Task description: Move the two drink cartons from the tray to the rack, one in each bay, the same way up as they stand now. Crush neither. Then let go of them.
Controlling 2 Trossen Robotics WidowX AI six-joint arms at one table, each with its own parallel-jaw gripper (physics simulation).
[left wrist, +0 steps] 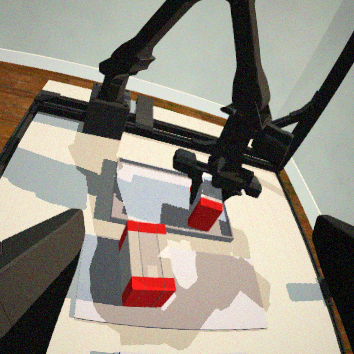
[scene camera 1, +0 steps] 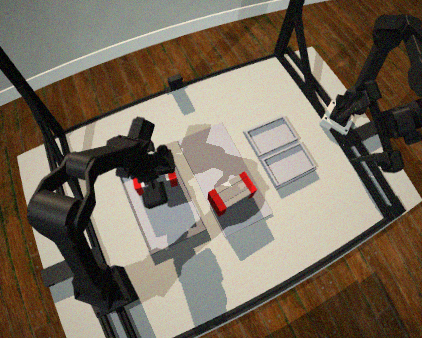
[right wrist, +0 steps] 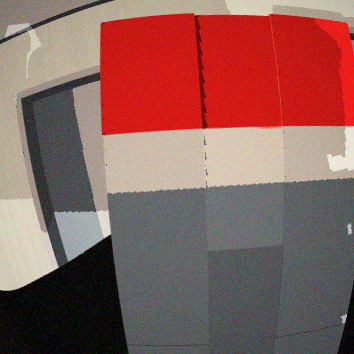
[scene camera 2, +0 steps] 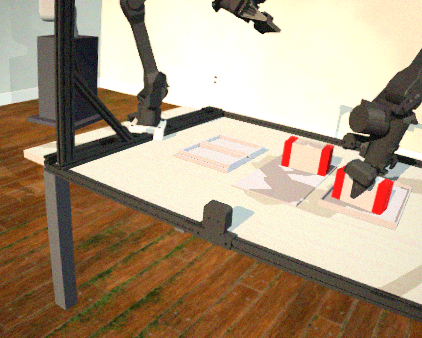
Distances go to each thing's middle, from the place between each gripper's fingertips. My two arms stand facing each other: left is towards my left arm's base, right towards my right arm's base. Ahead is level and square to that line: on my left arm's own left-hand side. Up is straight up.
My left gripper is now 36 cm above the grey mat (scene camera 1: 212, 156), 17 cm past it and 13 cm to the left of it. Also, from my left hand: grey tray (scene camera 1: 161, 227): 35 cm below, 33 cm to the right, 22 cm behind.
I see my right gripper 50 mm short of the grey tray, 30 mm to the left of it and 10 mm above it. Also, from my right hand: grey mat (100 mm ahead, 170 mm to the left, 20 mm below).
